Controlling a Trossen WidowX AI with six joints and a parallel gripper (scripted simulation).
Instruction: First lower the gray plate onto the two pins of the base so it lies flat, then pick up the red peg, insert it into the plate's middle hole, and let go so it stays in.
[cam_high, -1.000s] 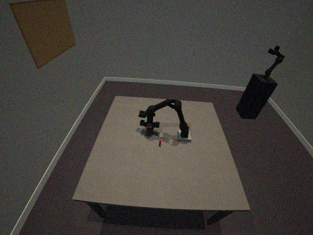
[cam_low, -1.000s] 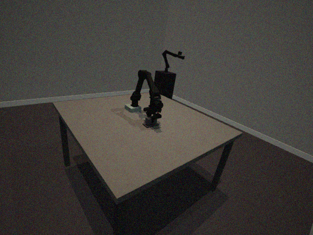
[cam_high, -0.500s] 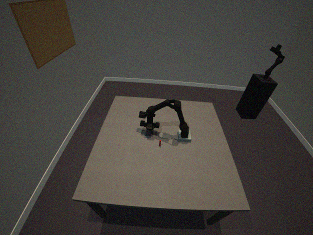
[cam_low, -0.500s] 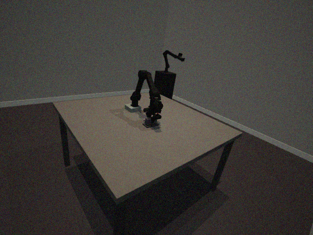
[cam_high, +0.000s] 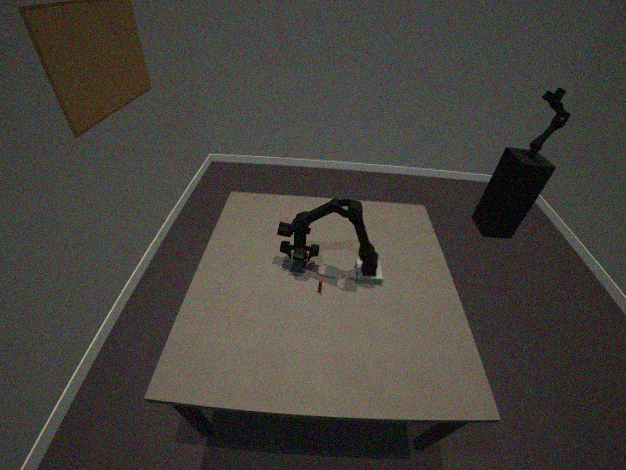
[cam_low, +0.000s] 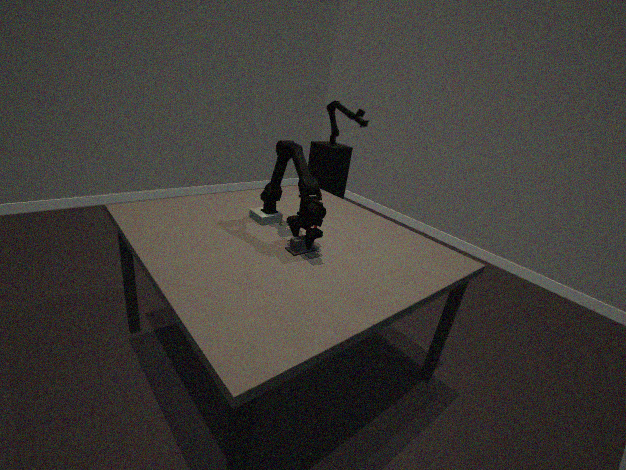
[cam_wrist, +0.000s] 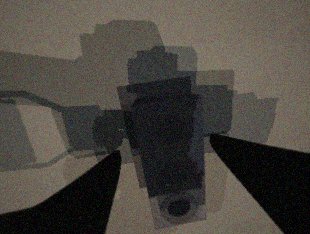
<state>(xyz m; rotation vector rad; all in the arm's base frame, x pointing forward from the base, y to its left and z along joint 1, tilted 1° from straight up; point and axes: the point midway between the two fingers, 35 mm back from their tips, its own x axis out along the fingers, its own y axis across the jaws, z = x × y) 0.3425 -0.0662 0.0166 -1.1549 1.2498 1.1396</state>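
The gray plate is 2 cm above my gripper tip. The rest, counted from my gripper tip: red peg (10 cm behind, 17 cm to the left, 2 cm above).
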